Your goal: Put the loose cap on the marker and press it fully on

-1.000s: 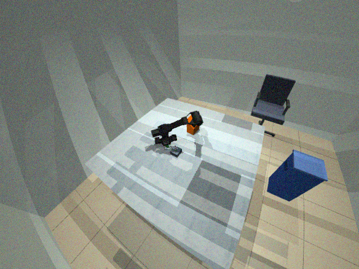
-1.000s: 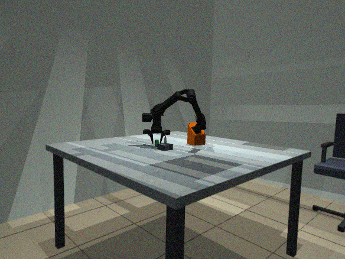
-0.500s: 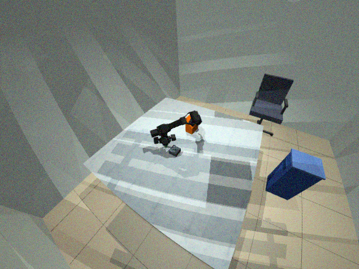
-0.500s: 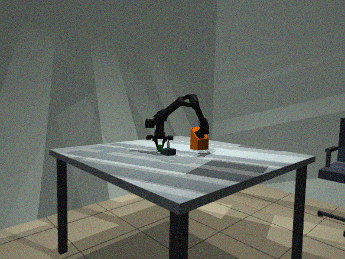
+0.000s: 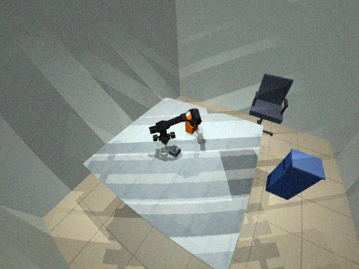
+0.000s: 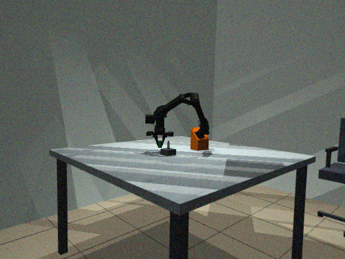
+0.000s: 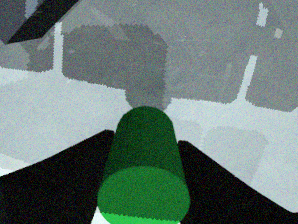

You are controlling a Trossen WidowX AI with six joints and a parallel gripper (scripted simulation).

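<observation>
Now: the dark holder block 110 mm to the left of my gripper tip, 20 mm below it and 20 mm ahead of it. Round my gripper tip: green cap: 10 mm above.
</observation>
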